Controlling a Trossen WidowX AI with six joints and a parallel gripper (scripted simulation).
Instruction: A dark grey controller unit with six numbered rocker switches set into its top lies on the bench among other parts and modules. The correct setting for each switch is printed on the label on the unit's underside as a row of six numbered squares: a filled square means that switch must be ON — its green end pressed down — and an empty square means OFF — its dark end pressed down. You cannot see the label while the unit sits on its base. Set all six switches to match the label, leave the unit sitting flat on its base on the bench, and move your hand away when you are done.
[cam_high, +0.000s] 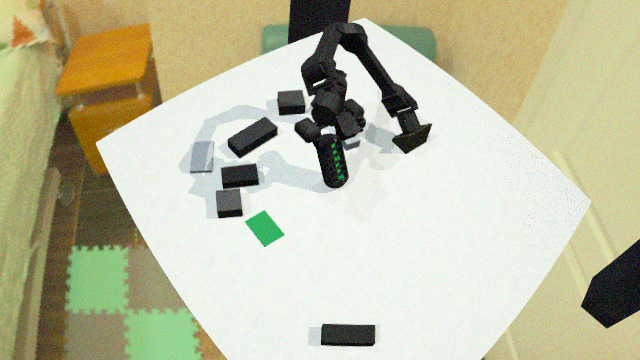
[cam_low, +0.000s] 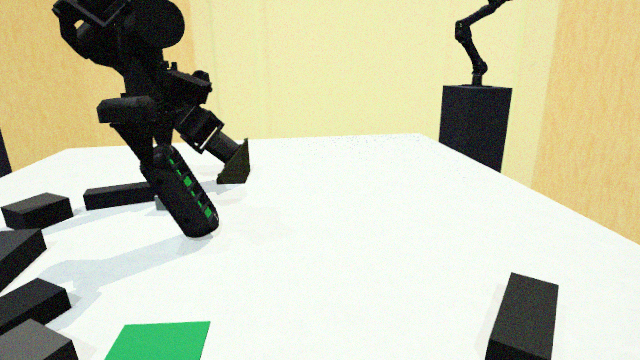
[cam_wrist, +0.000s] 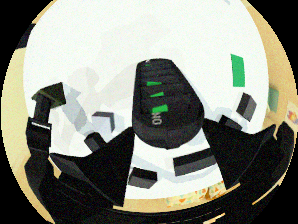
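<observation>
My gripper tip is now 140 mm past the small grey cube, 20 mm to the left of it and 110 mm above it. Round my gripper tip: green card (250 mm ahead, 20 mm to the left, 130 mm below); then light grey plate (230 mm ahead, 290 mm to the right, 120 mm below).
</observation>
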